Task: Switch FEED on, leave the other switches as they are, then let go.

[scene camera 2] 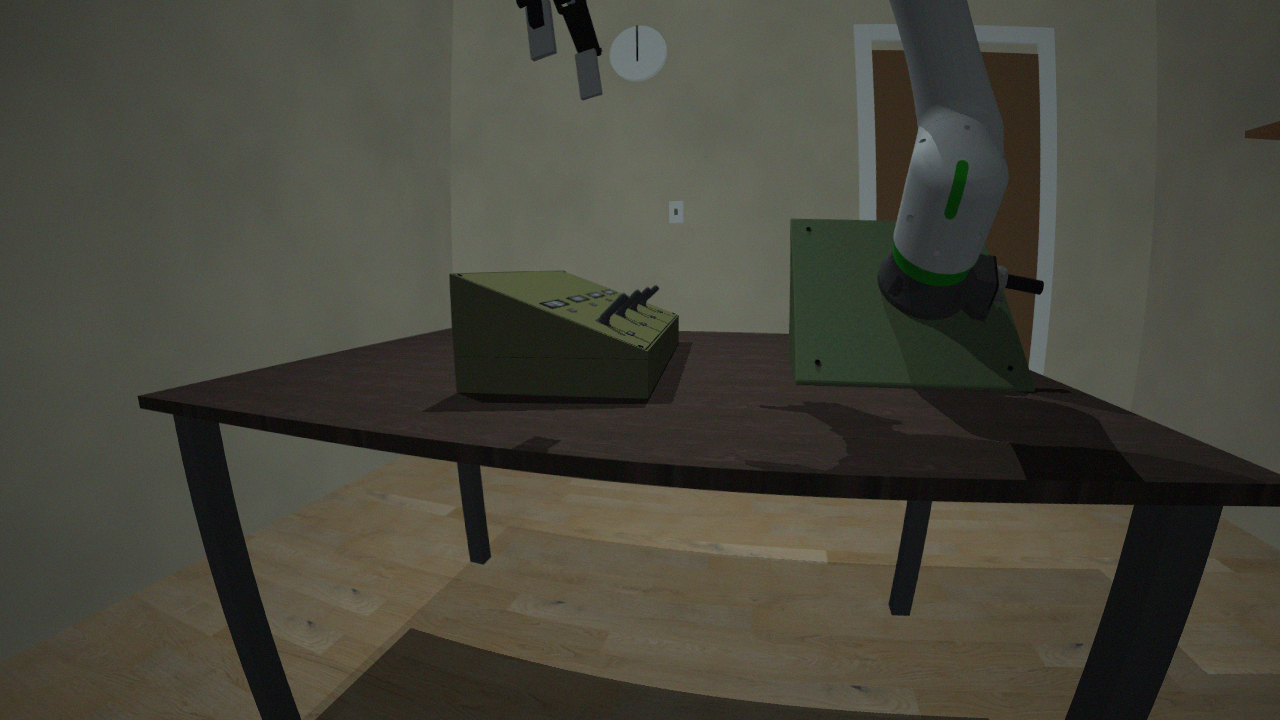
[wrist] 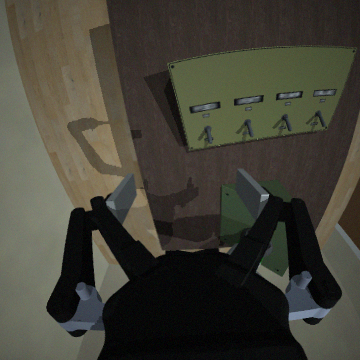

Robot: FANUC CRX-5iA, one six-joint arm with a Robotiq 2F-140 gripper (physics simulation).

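Pixels of known places: gripper, fingertip midpoint: [scene camera 2: 569, 78] [wrist: 185, 181]; arm's base at its link origin: [scene camera 2: 922, 284].
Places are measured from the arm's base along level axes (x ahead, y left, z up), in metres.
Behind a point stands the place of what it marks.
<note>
A sloped olive-green switch box [scene camera 2: 546, 358] @(x 0.481, y 0.338, z -0.092 m) [wrist: 260, 72] @(x 0.606, y 0.144, z -0.002 m) stands on the dark table. It carries a row of toggle switches with dark levers; in the wrist view they are a left one [wrist: 209, 135] @(x 0.427, y 0.252, z -0.027 m), a second [wrist: 249, 128] @(x 0.456, y 0.138, z -0.028 m), a third [wrist: 286, 123] @(x 0.482, y 0.025, z -0.030 m) and a right one [wrist: 320, 119] @(x 0.510, y -0.092, z -0.031 m). Each has a small light and a label plate above it. The labels are too small to read, so I cannot tell which switch is FEED. My gripper [scene camera 2: 565, 67] @(x 0.453, y 0.318, z 0.263 m) [wrist: 185, 181] @(x 0.453, y 0.318, z 0.263 m) is open and empty, high above the box and apart from it.
A green sloped board [scene camera 2: 841, 304] @(x 0.132, y 0.054, z -0.034 m) [wrist: 230, 215] @(x 0.057, y 0.107, z -0.098 m) stands on the table [scene camera 2: 716, 438] @(x 0.242, y 0.424, z -0.141 m) [wrist: 145, 30] @(x 0.726, y 0.452, z -0.141 m), with the arm's base part [scene camera 2: 935, 286] @(x -0.007, y 0.084, z -0.001 m) mounted at it. A clock [scene camera 2: 638, 67], a wall switch [scene camera 2: 675, 212] and a door [scene camera 2: 1020, 223] are behind.
</note>
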